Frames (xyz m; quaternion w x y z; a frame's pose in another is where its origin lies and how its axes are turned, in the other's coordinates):
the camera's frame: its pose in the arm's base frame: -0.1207 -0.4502 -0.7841 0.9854 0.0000 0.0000 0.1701
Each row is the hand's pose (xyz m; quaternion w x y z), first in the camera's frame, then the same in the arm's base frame.
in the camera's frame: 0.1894 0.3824 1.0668 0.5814 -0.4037 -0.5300 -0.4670
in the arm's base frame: -0.0705 -0.0264 0.2827 0.6524 -0.3077 -0.5910 -0.3613
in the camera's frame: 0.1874 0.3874 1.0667 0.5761 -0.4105 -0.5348 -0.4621
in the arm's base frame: -0.0740 -0.0224 0.2826 0.6463 -0.3136 -0.5968 -0.3574
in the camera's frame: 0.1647 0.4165 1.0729 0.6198 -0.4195 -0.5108 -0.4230
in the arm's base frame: -0.1052 -0.0026 0.2888 0.6827 -0.3265 -0.5747 -0.3114
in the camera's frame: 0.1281 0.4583 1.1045 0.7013 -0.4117 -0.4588 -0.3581
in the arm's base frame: -0.1537 0.0245 0.3204 0.7520 -0.3276 -0.5221 -0.2336
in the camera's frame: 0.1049 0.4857 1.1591 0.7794 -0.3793 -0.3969 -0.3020
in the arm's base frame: -0.1847 0.0426 0.3750 0.8194 -0.3062 -0.4556 -0.1650
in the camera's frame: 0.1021 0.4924 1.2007 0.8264 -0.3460 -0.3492 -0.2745
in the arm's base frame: -0.1896 0.0479 0.4166 0.8611 -0.2816 -0.4030 -0.1299
